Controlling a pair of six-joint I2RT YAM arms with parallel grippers.
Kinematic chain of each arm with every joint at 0, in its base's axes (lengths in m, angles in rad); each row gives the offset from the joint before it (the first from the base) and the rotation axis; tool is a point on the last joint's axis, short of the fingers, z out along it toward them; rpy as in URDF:
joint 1: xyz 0 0 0.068 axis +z
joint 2: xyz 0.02 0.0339 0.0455 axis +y
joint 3: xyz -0.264 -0.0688 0 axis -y
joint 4: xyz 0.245 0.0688 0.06 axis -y
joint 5: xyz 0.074 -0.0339 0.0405 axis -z
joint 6: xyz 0.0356 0 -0.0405 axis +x
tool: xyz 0 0 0 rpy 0 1.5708 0
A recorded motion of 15 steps. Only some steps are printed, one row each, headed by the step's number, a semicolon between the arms.
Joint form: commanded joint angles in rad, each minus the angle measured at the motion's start. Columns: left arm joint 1, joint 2, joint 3, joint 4, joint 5, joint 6; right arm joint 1, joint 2, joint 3, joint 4, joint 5, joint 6.
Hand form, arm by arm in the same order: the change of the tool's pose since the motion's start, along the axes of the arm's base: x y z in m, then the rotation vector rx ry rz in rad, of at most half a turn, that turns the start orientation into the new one. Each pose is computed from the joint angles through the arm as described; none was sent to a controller.
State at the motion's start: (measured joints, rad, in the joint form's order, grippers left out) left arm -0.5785 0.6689 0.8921 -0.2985 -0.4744 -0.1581; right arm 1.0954 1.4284 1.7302 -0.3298 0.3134 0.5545
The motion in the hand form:
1: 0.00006 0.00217 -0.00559 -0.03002 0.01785 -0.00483; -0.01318 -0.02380 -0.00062 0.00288 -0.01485 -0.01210
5: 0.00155 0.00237 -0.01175 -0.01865 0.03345 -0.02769; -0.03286 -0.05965 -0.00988 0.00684 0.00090 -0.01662
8: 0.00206 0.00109 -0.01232 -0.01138 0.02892 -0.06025; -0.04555 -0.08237 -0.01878 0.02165 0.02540 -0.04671
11: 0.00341 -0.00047 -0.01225 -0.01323 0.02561 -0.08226; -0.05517 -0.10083 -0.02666 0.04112 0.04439 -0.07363
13: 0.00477 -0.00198 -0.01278 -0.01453 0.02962 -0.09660; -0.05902 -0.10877 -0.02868 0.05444 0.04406 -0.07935
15: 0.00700 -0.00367 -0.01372 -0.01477 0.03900 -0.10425; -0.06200 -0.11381 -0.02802 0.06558 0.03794 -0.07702
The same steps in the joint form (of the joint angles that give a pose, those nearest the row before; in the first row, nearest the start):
1: 0.0189 -0.0115 -0.0184 -0.0083 0.0265 -0.0367; 0.0051 -0.0978 -0.0845 -0.0001 0.0174 -0.0122
5: 0.0340 -0.0158 -0.0380 -0.0094 0.0645 -0.0308; 0.0121 -0.2500 -0.2170 -0.0289 0.0286 0.0049
8: 0.0359 -0.0154 -0.0429 0.0015 0.0980 -0.0181; 0.0242 -0.3486 -0.3007 -0.0524 0.0699 0.0367
11: 0.0367 -0.0099 -0.0442 0.0133 0.1206 -0.0159; 0.0334 -0.4292 -0.3666 -0.0689 0.1052 0.0656
13: 0.0358 -0.0031 -0.0442 0.0167 0.1343 -0.0178; 0.0353 -0.4631 -0.3913 -0.0682 0.1130 0.0714
15: 0.0356 0.0080 -0.0428 0.0168 0.1423 -0.0220; 0.0387 -0.4829 -0.4001 -0.0659 0.1144 0.0699

